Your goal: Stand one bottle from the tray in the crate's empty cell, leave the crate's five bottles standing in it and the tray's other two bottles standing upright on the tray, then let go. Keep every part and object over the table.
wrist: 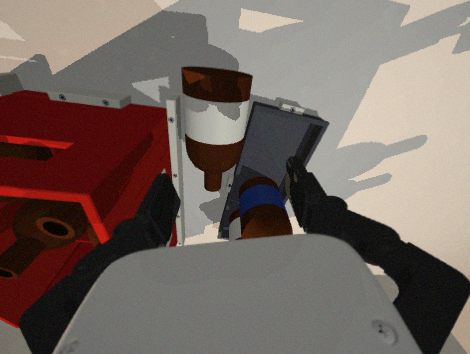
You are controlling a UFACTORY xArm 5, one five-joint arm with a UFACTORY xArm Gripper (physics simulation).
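Places are measured from the arm's base along level axes (x right, y ahead, z up), in millimetres.
Pixels of known places: gripper, fingertip midpoint: (229, 180).
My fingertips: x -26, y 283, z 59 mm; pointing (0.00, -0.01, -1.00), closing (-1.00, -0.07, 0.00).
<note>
For each thing: its middle in the pictures, then the offset to it from my fingertips. "pt": a spot on its surface instead.
- brown bottle with a white label, body centre: (214, 140) dx +21, dy +13, dz -107 mm
- dark grey tray, surface spot: (267, 132) pt dx -53, dy +21, dz -139 mm
- brown bottle with a blue label, body centre: (265, 226) dx -42, dy +137, dz -62 mm
- white-labelled bottle, body centre: (250, 254) dx -17, dy +209, dz -62 mm
- red crate, body centre: (92, 220) dx +197, dy +94, dz -57 mm
- pale strip with screws, surface spot: (173, 150) pt dx +81, dy +27, dz -114 mm
- pale bracket, surface spot: (90, 99) pt dx +159, dy -46, dz -114 mm
A brown bottle with a white label (216, 120) lies on its side between crate and tray, its neck towards me. The dark grey tray (267, 132) is at centre right. A brown bottle with a blue label (262, 200) stands at the tray's near part; its neck is hidden behind the gripper housing. Part of another white-labelled bottle (234, 227) shows behind it. The red crate (100, 135) is at the left, with brown bottles (32, 222) inside; its empty cell cannot be made out. My gripper (229, 180) is open and empty, fingers either side of the lying bottle's neck end and the blue-labelled bottle in view.
A pale strip with screws (173, 150) runs along the crate's right side, close to the lying bottle. Another pale bracket (90, 99) is at the crate's far edge, and a small one (292, 108) at the tray's far end. Shadows fall across the table.
</note>
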